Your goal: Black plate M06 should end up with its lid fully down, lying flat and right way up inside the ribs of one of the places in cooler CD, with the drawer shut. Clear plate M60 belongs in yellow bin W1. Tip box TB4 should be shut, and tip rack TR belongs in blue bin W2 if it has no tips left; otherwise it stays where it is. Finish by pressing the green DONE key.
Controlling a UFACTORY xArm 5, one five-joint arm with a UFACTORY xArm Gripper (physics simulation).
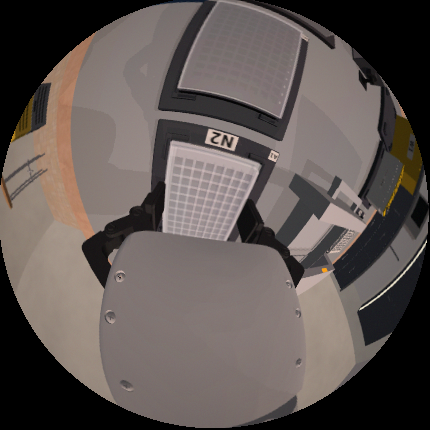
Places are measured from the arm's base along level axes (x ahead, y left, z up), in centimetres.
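Where they show: gripper, fingertip midpoint: (203, 201).
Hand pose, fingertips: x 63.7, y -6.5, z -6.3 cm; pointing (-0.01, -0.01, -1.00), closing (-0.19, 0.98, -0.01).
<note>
After its pixels a point has its place.
A pale plate with a grid of wells (210, 190) {x 62.0, y -6.5, z -5.8 cm} lies in the dark nest N2 (158, 155) {x 61.1, y -12.4, z -7.1 cm}, its near end hidden behind the gripper body. My gripper (203, 201) {x 63.7, y -6.5, z -6.3 cm} straddles it, one dark finger against each long side, and is shut on this plate at a wide opening. A second, see-through plate (242, 57) {x 50.0, y -9.7, z -5.5 cm} with a grid under a smooth cover lies in the dark nest beyond (167, 95) {x 55.4, y -13.7, z -7.1 cm}. No M06 or M60 mark can be read on either plate. Yellow bin W1 (411, 145) shows at the right edge. The cooler, tip box TB4 and the DONE key cannot be made out.
A white and dark-grey open structure (327, 210) {x 56.9, y 2.5, z -1.3 cm} stands right of N2, with a white gridded piece (343, 240) {x 59.0, y 31.9, z -5.9 cm} and a small orange spot (324, 270) {x 64.8, y 18.6, z -0.3 cm}. A grey box with a yellow edge (384, 182) {x 41.6, y 23.5, z -3.5 cm} stands before W1. A dark slatted object (40, 105) is at the far left.
</note>
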